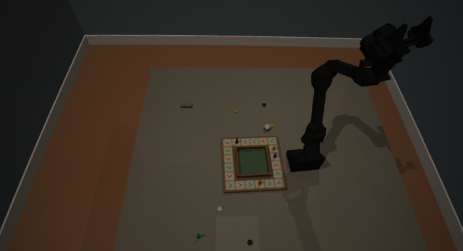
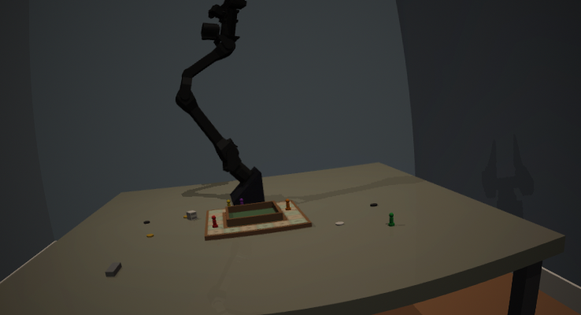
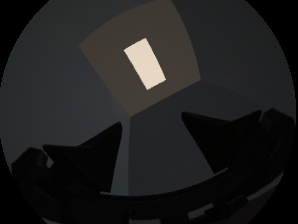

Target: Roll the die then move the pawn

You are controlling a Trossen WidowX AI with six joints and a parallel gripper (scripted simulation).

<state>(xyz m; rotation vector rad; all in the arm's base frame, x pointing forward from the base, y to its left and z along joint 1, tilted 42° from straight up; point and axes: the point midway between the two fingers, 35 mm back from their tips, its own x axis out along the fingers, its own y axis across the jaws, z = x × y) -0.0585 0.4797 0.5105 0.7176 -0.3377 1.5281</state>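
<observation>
Right now my gripper tip is 800 mm above the white die, 240 mm to the left of it and 240 mm short of it. From my gripper tip the other things lie so: purple pawn (790 mm below, 240 mm ahead, 70 mm to the right); yellow pawn (790 mm below, 230 mm ahead, 120 mm to the right); orange pawn (790 mm below, 340 mm ahead, 50 mm to the left).
</observation>
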